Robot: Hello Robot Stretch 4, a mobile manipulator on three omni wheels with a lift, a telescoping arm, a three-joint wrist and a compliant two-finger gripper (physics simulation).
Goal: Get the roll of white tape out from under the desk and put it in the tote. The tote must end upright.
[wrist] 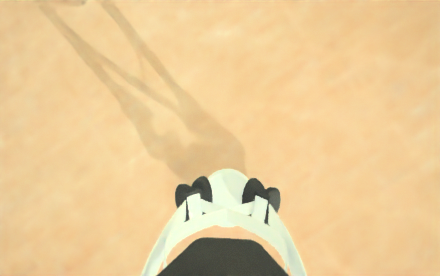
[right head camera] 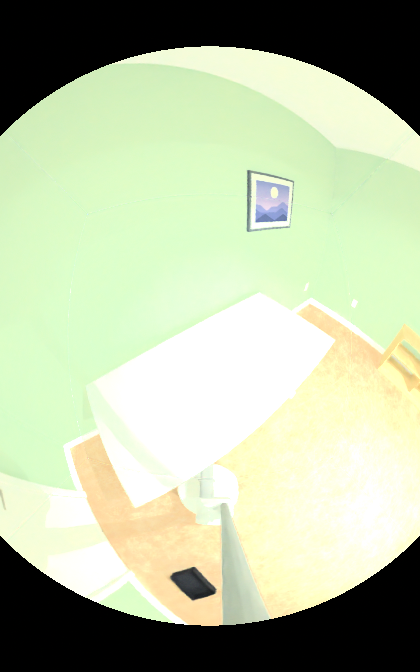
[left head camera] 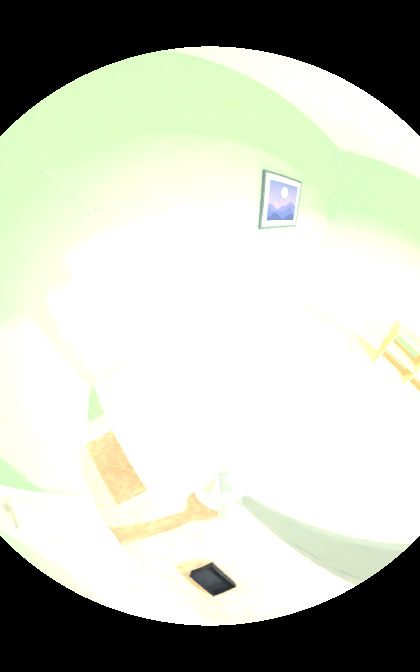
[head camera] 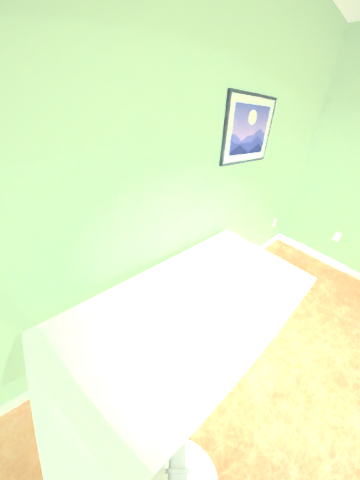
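The roll of white tape is in the wrist view at the lower middle, between the two dark finger pads. My gripper is shut on the roll, with a pad against each side, low over the tan floor. The gripper and the roll do not show in the head views. The white desk stands along the green wall and hides what is under it. The black tote stands on the floor at the bottom of both side head views, and looks upright with its open side up.
My round white base is at the desk's near edge. A grey mast runs down beside the tote in the right head view. A light wooden piece of furniture stands at the far right. A framed picture hangs above the desk.
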